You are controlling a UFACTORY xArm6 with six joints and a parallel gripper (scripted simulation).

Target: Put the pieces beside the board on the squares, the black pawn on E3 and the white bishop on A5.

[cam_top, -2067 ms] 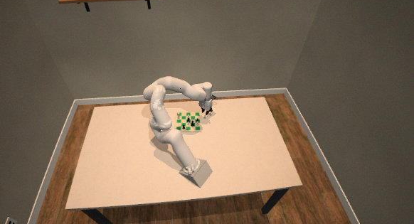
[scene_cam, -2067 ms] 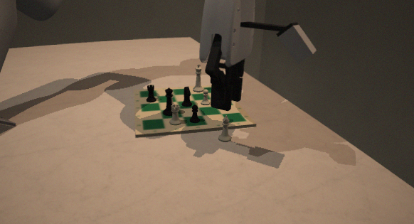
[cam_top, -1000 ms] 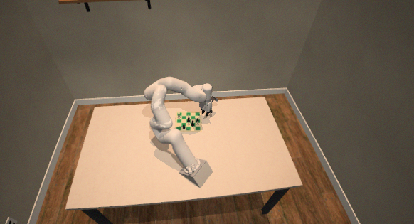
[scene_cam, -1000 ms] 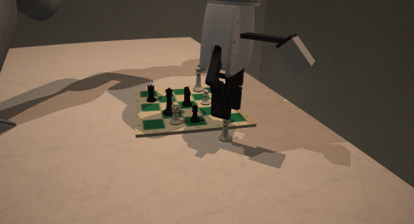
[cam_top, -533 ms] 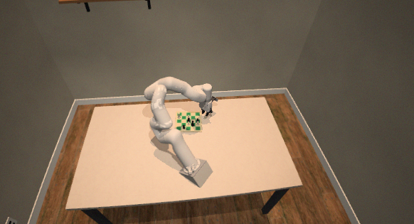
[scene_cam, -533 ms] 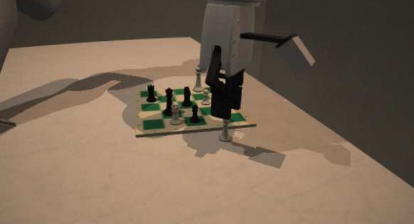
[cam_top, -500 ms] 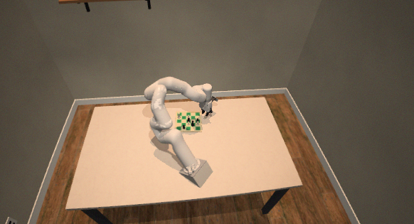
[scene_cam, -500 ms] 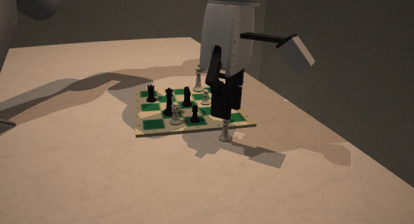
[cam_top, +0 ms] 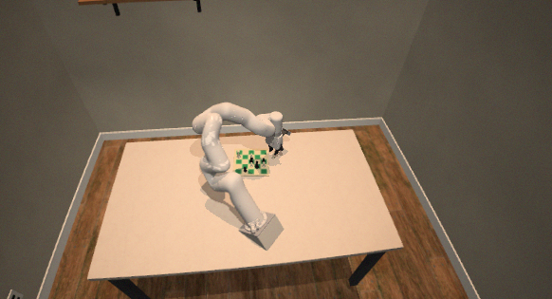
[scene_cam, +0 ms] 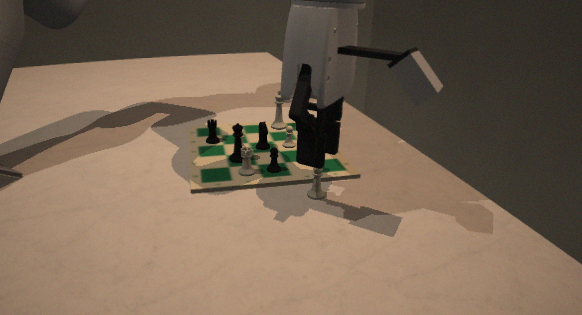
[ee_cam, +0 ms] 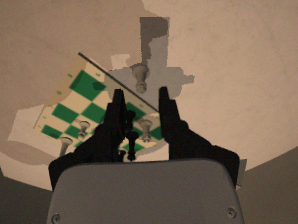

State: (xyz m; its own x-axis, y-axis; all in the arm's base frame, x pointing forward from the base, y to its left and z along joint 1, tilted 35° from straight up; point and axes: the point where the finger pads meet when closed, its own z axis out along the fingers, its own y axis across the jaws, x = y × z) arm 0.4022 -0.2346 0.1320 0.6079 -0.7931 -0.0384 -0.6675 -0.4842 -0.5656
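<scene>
Now: hand 22 cm to the right of the white bishop, 3 cm short of it and 3 cm above it. Also, from my hand: black bishop (14 cm to the left, 5 cm below, 2 cm behind); then black pawn (7 cm to the left, 5 cm below, 3 cm behind); then chessboard (14 cm to the left, 7 cm below, 2 cm behind).
</scene>
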